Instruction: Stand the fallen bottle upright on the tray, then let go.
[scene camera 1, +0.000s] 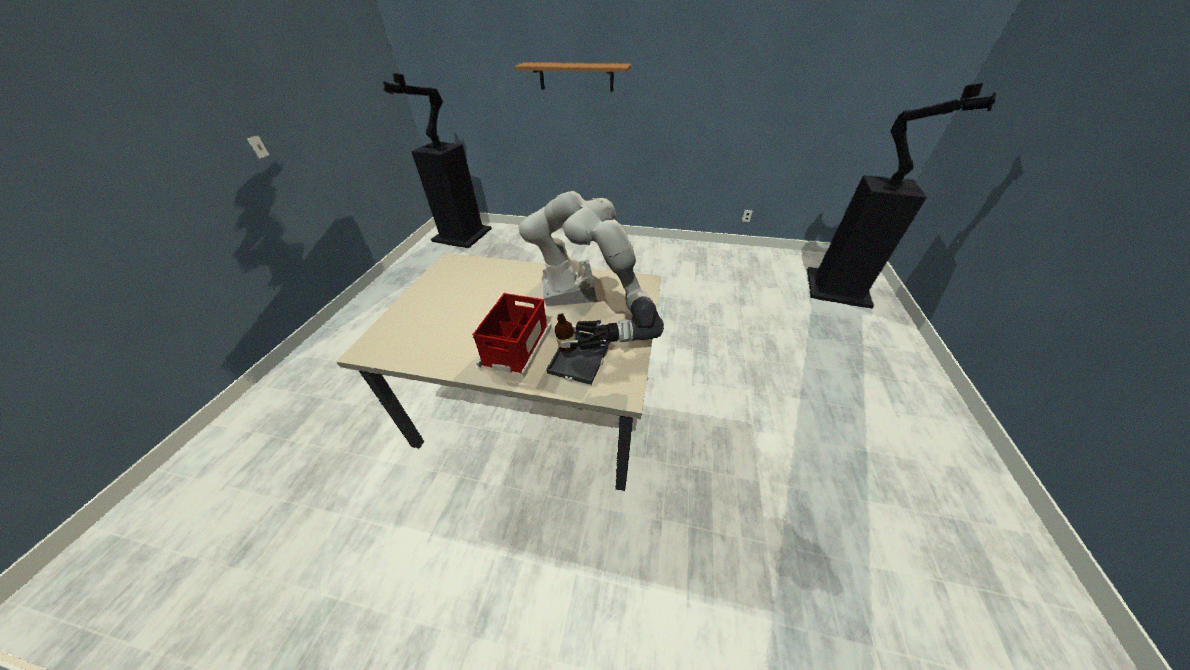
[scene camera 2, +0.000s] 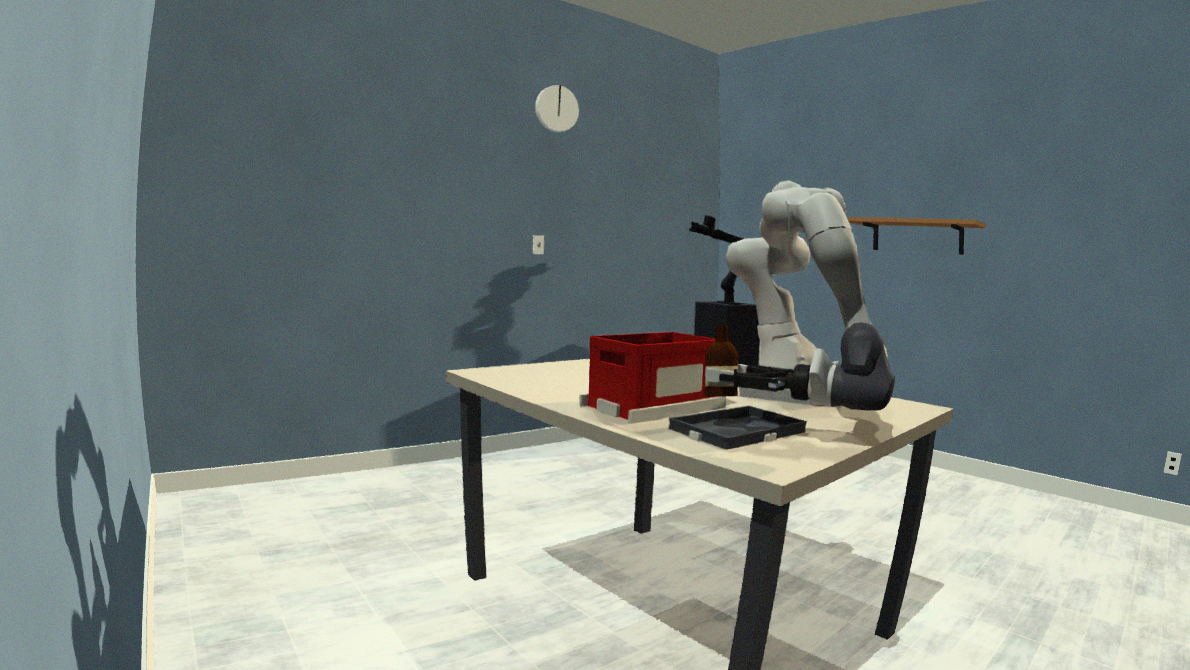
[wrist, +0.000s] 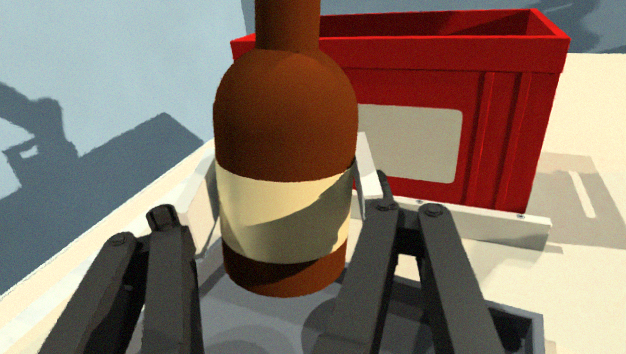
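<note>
The brown bottle (scene camera 1: 563, 326) (scene camera 2: 721, 349) (wrist: 285, 115) with a cream label is upright, neck up. My gripper (scene camera 1: 568, 336) (scene camera 2: 720, 377) (wrist: 287, 160) is level and shut on the bottle, with one light pad on each side of the label. The dark grey tray (scene camera 1: 574, 368) (scene camera 2: 741, 426) (wrist: 260, 322) lies flat on the table, and its floor shows beneath the bottle in the wrist view. The bottle's base appears to hang a little above the tray, near its back side in scene camera 2; the exact gap is hard to tell.
A red crate (scene camera 1: 497, 347) (scene camera 2: 620, 374) (wrist: 505, 140) with a pale label stands close beside the bottle and tray. Light strips (scene camera 2: 666, 409) (wrist: 500, 227) run along the crate's base. The table (scene camera 1: 416, 332) (scene camera 2: 532, 387) ends a little beyond the tray. Two black pedestals (scene camera 1: 449, 191) (scene camera 1: 870, 241) stand behind.
</note>
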